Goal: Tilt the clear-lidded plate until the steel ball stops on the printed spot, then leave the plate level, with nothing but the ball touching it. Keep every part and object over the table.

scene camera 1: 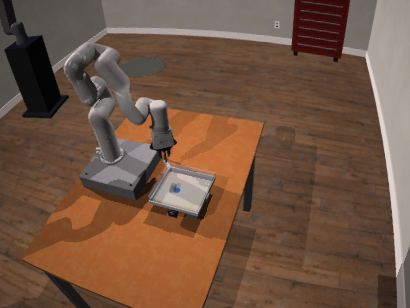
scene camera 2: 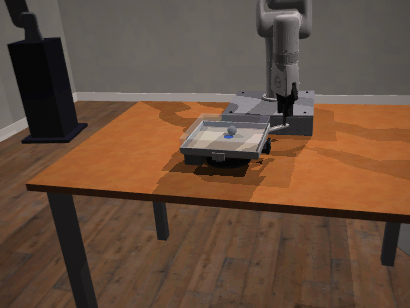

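The clear-lidded plate (scene camera 1: 194, 197) (scene camera 2: 252, 143) stands on a dark support on the table and looks nearly level; a slight tilt is hard to tell. The grey steel ball (scene camera 1: 173, 188) (scene camera 2: 232, 130) is under the lid, at the base-side edge of the blue printed spot (scene camera 1: 177, 190) (scene camera 2: 228, 137), partly overlapping it in both views. Whether it is moving cannot be told. My gripper (scene camera 1: 166, 158) (scene camera 2: 286, 122) points down beside the plate's corner, shut on the light handle (scene camera 1: 167, 164) (scene camera 2: 278, 128) that sticks out from the plate. The fingertips are small and partly hidden.
The grey robot base (scene camera 1: 120, 175) (scene camera 2: 292, 125) stands close behind the plate on the orange table (scene camera 1: 150, 250) (scene camera 2: 115, 165). A dark knob (scene camera 1: 172, 213) (scene camera 2: 268, 146) sits at the plate's side. A black pedestal (scene camera 1: 35, 75) (scene camera 2: 42, 90) stands on the floor away from the table.
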